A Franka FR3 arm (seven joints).
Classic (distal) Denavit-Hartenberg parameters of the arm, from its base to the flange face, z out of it. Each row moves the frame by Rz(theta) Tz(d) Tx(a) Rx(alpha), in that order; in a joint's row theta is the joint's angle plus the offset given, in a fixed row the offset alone. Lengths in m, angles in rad.
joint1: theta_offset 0  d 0.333  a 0  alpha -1.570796
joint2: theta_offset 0  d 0  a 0  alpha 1.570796
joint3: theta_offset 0  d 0.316  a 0.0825  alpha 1.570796
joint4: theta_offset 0  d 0  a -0.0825  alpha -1.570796
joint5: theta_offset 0  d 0.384  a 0  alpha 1.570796
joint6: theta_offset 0  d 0  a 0.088  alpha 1.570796
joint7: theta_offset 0  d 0.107  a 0  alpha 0
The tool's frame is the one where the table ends.
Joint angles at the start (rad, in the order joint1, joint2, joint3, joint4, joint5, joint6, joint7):
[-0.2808 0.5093 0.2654 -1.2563 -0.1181 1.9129 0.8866]
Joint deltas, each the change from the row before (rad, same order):
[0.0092 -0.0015 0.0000 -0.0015 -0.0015 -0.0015 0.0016]
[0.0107 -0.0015 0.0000 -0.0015 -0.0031 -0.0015 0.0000]
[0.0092 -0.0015 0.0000 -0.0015 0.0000 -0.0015 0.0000]
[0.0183 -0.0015 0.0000 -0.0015 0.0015 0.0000 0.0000]
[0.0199 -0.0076 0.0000 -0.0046 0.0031 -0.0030 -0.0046]
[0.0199 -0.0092 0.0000 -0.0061 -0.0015 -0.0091 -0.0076]
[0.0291 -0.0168 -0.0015 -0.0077 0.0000 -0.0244 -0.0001]
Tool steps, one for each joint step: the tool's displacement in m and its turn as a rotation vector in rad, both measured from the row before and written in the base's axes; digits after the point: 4 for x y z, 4 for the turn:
[0.0001 0.0067 0.0002 -0.0015 0.0016 0.0081]
[0.0001 0.0076 0.0002 -0.0034 0.0016 0.0115]
[-0.0001 0.0068 0.0002 -0.0003 0.0015 0.0094]
[0.0003 0.0134 0.0003 0.0011 0.0001 0.0182]
[-0.0014 0.0150 0.0028 0.0005 0.0002 0.0245]
[-0.0027 0.0147 0.0025 -0.0052 0.0059 0.0285]
[-0.0059 0.0206 0.0053 -0.0060 0.0155 0.0289]

